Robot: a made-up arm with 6 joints.
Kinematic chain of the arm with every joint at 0, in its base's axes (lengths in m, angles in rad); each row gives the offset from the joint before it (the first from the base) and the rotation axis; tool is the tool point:
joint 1: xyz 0 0 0.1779 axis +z
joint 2: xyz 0 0.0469 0 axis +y
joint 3: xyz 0 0 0.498 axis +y
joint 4: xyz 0 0 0.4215 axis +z
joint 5: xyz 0 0 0 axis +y
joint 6: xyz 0 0 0.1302 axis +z
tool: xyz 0 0 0
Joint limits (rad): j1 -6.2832..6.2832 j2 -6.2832..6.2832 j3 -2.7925..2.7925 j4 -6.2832..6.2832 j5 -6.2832..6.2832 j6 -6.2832..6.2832
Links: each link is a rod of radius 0.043 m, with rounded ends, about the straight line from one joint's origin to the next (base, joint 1, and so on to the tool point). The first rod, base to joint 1, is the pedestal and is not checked.
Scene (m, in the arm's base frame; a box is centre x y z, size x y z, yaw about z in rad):
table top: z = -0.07
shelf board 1: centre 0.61 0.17 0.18 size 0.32 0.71 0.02 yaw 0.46
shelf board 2: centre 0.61 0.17 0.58 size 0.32 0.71 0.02 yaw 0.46
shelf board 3: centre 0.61 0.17 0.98 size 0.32 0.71 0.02 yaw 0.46
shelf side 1: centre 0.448 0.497 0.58 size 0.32 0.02 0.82 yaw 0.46
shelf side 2: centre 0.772 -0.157 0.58 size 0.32 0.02 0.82 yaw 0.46
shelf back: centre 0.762 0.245 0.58 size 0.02 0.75 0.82 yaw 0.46
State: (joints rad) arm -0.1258 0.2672 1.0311 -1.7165 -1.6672 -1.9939
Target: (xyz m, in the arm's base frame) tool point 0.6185 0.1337 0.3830
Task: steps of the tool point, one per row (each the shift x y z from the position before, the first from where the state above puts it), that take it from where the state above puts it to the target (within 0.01 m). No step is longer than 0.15 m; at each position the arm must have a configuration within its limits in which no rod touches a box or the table.
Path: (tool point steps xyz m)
1: -0.1067 -0.0752 0.0105
2: -0.1129 -0.0337 -0.0106
3: 0.0567 -0.0156 -0.1258
4: 0.0167 0.0081 -0.1276
5: -0.0226 0.0244 -0.1137
6: 0.1273 0.0402 0.0039
7: 0.1118 0.0783 -0.0039

